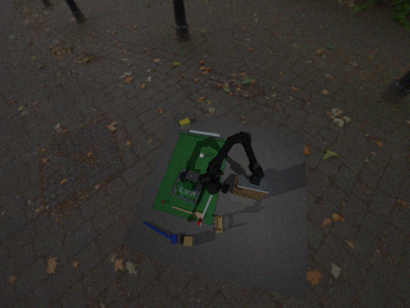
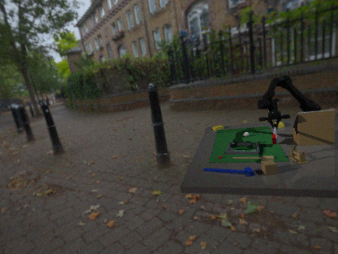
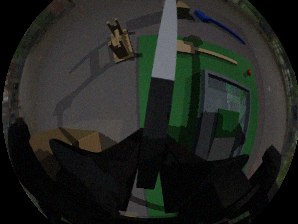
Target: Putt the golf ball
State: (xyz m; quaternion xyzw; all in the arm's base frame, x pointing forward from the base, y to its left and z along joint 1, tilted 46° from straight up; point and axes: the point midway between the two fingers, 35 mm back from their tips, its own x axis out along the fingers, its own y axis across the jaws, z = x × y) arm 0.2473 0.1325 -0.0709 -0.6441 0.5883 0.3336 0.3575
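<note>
Now: gripper tip 12 cm to the right of the red putter and 2 cm below it. Also, from my gripper tip: blue putter (26 cm ahead, 41 cm to the left, 12 cm below); wooden block (4 cm ahead, 38 cm to the left, 10 cm below); white golf ball (22 cm ahead, 28 cm to the right, 11 cm below).
</note>
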